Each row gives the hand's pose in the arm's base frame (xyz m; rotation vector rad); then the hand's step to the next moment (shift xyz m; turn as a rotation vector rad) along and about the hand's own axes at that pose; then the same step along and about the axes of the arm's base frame.
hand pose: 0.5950 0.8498 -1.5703 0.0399 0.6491 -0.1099
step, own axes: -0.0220 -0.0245 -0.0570 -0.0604 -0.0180 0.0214
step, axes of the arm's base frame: -0.0545 -0.0183 -0.0321 -0.0370 -0.0140 0.0535
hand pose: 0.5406 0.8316 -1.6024 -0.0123 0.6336 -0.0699
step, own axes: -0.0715 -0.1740 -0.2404 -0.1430 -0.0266 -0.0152
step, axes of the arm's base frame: -0.2105 -0.1663 -0.1458 -0.1256 -0.0165 0.0732
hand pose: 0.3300 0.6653 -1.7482 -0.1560 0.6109 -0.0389
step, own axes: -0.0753 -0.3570 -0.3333 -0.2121 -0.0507 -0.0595
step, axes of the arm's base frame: -0.2495 -0.3911 -0.1703 -0.2073 -0.0406 0.0804
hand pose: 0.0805 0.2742 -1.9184 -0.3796 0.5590 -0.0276
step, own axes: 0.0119 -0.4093 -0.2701 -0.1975 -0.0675 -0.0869
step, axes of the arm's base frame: -0.0997 -0.4752 -0.0700 -0.2080 -0.0675 0.0576
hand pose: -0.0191 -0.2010 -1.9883 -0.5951 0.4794 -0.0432
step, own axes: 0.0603 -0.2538 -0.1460 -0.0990 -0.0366 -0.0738
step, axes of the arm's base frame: 0.0131 -0.2985 0.0084 -0.1175 -0.0521 0.0085
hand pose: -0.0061 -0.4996 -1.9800 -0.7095 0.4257 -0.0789
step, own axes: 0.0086 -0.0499 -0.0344 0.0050 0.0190 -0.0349
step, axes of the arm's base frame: -0.0025 -0.0609 0.0059 -0.0109 -0.0081 -0.0377
